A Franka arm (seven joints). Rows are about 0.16 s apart.
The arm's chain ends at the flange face. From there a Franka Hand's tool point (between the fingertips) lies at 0.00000 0.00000 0.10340 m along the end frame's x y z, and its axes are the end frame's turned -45 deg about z.
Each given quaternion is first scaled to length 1.
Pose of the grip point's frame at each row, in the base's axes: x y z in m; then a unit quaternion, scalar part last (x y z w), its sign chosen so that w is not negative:
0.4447 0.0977 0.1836 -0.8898 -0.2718 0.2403 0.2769
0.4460 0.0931 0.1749 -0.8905 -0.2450 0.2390 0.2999
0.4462 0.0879 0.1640 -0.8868 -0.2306 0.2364 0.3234
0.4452 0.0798 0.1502 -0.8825 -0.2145 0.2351 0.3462
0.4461 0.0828 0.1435 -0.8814 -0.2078 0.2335 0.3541
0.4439 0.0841 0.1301 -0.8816 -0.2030 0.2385 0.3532
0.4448 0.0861 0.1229 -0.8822 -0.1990 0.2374 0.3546
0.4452 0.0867 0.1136 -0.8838 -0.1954 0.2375 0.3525
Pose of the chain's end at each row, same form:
0.5045 0.0603 0.2592 -0.9261 0.0894 0.3280 0.1639
0.5052 0.0500 0.2479 -0.9164 0.1144 0.3356 0.1856
0.5050 0.0399 0.2342 -0.9075 0.1263 0.3422 0.2083
0.5035 0.0270 0.2174 -0.8974 0.1395 0.3497 0.2299
0.5039 0.0283 0.2097 -0.8938 0.1453 0.3512 0.2378
0.5022 0.0297 0.1959 -0.8922 0.1498 0.3555 0.2350
0.5027 0.0312 0.1886 -0.8912 0.1538 0.3550 0.2368
0.5029 0.0319 0.1796 -0.8913 0.1577 0.3543 0.2348

